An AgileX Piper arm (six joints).
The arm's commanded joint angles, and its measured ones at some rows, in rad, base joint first. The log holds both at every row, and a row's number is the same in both.
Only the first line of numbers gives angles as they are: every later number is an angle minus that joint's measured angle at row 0.
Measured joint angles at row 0:
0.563, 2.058, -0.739, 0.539, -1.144, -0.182
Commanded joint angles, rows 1 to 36:
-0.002, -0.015, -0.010, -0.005, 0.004, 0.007
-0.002, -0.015, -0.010, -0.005, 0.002, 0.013
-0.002, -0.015, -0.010, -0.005, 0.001, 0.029
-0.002, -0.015, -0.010, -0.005, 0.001, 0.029
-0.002, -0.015, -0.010, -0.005, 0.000, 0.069
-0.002, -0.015, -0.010, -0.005, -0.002, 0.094
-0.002, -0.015, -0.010, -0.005, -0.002, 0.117
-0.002, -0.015, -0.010, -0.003, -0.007, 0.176
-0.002, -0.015, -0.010, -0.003, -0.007, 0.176
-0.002, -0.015, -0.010, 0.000, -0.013, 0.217
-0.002, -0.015, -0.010, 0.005, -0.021, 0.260
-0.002, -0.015, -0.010, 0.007, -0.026, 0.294
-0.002, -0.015, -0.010, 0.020, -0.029, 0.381
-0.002, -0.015, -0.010, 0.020, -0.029, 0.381
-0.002, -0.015, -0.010, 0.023, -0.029, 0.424
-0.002, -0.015, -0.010, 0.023, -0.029, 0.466
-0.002, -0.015, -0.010, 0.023, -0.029, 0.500
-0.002, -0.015, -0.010, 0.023, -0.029, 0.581
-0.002, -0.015, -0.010, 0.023, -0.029, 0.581
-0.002, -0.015, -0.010, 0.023, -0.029, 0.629
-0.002, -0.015, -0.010, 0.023, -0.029, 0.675
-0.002, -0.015, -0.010, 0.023, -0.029, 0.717
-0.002, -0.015, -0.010, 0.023, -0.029, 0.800
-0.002, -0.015, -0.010, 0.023, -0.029, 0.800
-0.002, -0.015, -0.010, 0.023, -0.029, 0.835
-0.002, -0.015, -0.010, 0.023, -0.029, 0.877
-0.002, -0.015, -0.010, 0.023, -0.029, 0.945
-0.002, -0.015, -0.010, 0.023, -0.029, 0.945
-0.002, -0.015, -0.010, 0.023, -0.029, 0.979
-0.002, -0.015, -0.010, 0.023, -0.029, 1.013
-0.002, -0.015, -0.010, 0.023, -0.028, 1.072
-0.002, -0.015, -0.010, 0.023, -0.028, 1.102
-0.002, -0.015, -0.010, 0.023, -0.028, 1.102
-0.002, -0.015, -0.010, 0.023, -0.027, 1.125
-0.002, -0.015, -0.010, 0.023, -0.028, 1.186
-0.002, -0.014, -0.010, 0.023, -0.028, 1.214
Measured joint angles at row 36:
0.001, 0.000, 0.000, 0.009, -0.006, 1.117
